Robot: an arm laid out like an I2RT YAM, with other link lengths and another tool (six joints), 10 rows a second.
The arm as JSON. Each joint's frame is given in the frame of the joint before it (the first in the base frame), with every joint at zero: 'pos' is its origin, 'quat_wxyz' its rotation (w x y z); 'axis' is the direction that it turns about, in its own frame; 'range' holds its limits. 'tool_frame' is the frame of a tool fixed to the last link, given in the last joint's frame.
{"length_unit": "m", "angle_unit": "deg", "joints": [
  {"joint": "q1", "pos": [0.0, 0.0, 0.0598], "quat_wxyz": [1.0, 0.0, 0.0, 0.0], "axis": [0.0, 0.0, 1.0], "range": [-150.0, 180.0]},
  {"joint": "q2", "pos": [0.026, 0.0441, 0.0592], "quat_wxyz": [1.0, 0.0, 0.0, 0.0], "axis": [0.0, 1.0, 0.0], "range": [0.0, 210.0]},
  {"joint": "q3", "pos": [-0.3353, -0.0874, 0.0], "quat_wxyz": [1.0, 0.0, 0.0, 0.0], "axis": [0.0, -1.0, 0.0], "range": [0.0, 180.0]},
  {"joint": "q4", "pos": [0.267, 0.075, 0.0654], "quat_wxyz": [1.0, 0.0, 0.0, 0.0], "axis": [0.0, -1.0, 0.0], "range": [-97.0, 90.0]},
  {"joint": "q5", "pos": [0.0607, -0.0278, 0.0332], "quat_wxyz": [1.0, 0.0, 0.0, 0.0], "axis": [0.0, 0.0, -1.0], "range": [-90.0, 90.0]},
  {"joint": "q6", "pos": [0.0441, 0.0, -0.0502], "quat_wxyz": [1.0, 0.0, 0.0, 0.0], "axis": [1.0, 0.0, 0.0], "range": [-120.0, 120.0]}
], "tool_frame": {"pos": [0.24, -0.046, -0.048], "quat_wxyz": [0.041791, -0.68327, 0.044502, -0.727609]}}
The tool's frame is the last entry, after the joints.
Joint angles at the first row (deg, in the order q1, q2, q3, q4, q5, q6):
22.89, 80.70, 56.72, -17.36, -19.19, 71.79
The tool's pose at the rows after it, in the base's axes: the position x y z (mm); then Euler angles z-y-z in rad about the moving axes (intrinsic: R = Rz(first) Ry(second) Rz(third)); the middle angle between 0 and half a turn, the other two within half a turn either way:
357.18 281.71 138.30 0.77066 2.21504 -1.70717
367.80 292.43 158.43 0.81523 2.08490 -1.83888
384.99 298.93 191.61 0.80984 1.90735 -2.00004
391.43 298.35 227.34 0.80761 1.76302 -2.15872
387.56 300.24 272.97 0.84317 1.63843 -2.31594
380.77 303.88 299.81 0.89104 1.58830 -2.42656
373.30 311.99 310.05 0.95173 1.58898 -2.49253
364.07 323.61 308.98 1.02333 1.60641 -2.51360
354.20 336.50 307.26 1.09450 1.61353 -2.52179
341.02 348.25 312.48 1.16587 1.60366 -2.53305
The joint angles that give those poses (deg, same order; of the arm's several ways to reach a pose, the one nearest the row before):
22.78, 81.19, 58.26, -17.33, -20.30, 61.52
22.14, 79.37, 55.74, -10.06, -24.39, 54.25
21.85, 75.80, 51.04, 1.52, -26.09, 48.91
21.86, 71.66, 47.44, 9.64, -26.72, 43.28
21.83, 67.65, 46.69, 13.75, -28.94, 37.04
21.80, 65.94, 48.01, 13.56, -31.54, 31.78
21.85, 66.25, 50.40, 11.09, -34.77, 27.56
21.80, 67.67, 52.25, 9.07, -38.78, 25.12
22.00, 69.18, 53.32, 8.55, -42.57, 23.70
22.23, 69.88, 54.17, 8.70, -46.42, 22.89

